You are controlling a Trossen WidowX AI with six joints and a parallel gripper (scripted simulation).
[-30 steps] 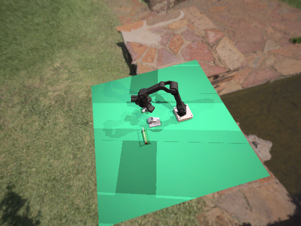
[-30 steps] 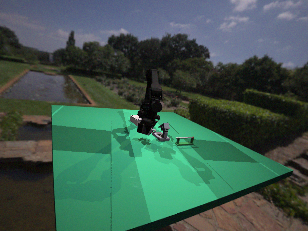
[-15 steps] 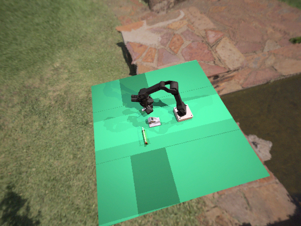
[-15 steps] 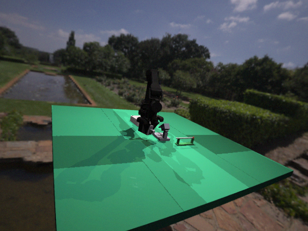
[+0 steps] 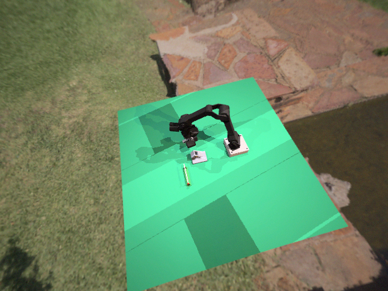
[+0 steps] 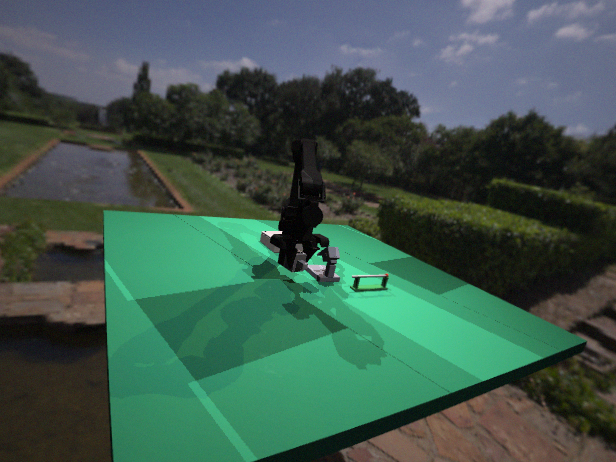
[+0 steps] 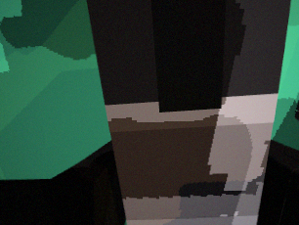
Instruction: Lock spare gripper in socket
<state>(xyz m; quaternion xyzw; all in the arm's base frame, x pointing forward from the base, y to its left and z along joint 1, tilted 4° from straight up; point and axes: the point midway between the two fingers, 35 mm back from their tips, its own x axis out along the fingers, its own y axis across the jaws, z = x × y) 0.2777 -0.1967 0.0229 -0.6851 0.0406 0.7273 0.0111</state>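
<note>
Now: gripper tip 14 cm to the right of the grey mount. Round my gripper tip: spare gripper 2 cm above, 1 cm behind; green cradle 23 cm to the left, 12 cm ahead, 3 cm below.
</note>
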